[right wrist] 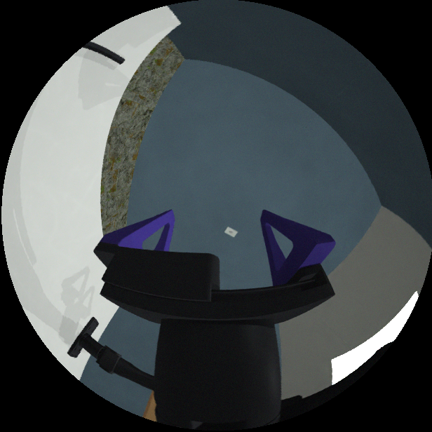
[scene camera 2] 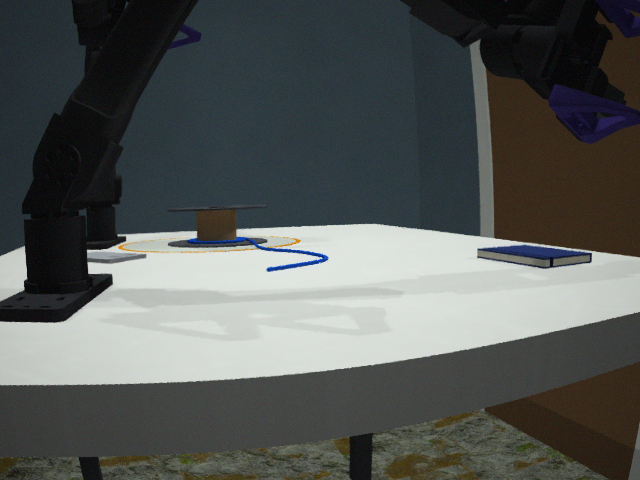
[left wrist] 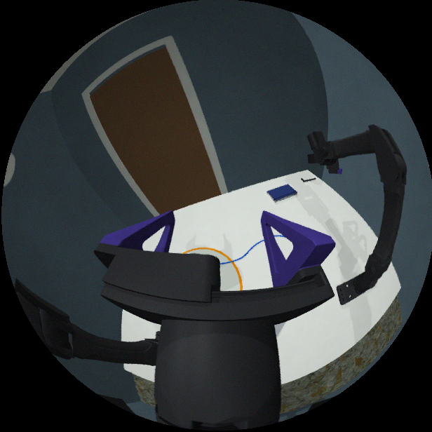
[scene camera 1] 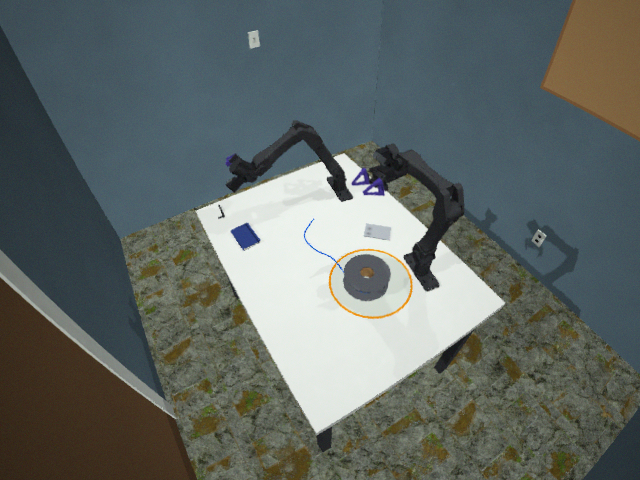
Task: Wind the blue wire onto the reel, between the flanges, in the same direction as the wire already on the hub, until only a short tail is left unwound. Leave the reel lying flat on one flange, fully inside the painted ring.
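Frame: origin at the left arm's base, x back, y left, z down, level; metres.
Where they show: left gripper, fingertip midpoint: (scene camera 2: 199, 37) (scene camera 1: 357, 188); left arm's base at its link origin: (scene camera 2: 101, 245) (scene camera 1: 420, 271); right arm's base at its link origin: (scene camera 2: 59, 299) (scene camera 1: 339, 188).
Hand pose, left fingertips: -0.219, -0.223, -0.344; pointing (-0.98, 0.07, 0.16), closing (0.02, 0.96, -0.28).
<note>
Each offset is from my left fingertips to the top centre of the thing, as dx, dy, dz. "*": to the spot under its first point.
The reel {-0.022, +0.183, +0.279} (scene camera 1: 355, 266) (scene camera 2: 216, 224) lies flat on one flange, with dark flanges and a tan hub. It sits inside the orange painted ring (scene camera 1: 329, 283) (scene camera 2: 120, 247) (left wrist: 241, 282). The blue wire {* -0.174, -0.117, +0.341} (scene camera 1: 306, 240) (scene camera 2: 324, 256) (left wrist: 246, 255) is coiled low on the hub; its loose part leaves between the flanges and curves over the table, its end outside the ring. My left gripper (scene camera 1: 368, 182) (left wrist: 217, 215) is open and empty, high above the table behind the reel. My right gripper (scene camera 2: 612, 69) (right wrist: 217, 214) is open and empty, raised near the table's far left edge in scene camera 1.
A blue notebook {-0.428, -0.244, +0.332} (scene camera 1: 245, 236) (scene camera 2: 537, 254) (left wrist: 282, 192) lies near the table's left edge. A small black L-shaped tool {-0.517, -0.458, +0.336} (scene camera 1: 221, 212) (left wrist: 308, 179) lies behind it. A light grey flat box {+0.148, -0.047, +0.338} (scene camera 1: 377, 231) (scene camera 2: 114, 256) lies behind the ring, near the left arm's base.
</note>
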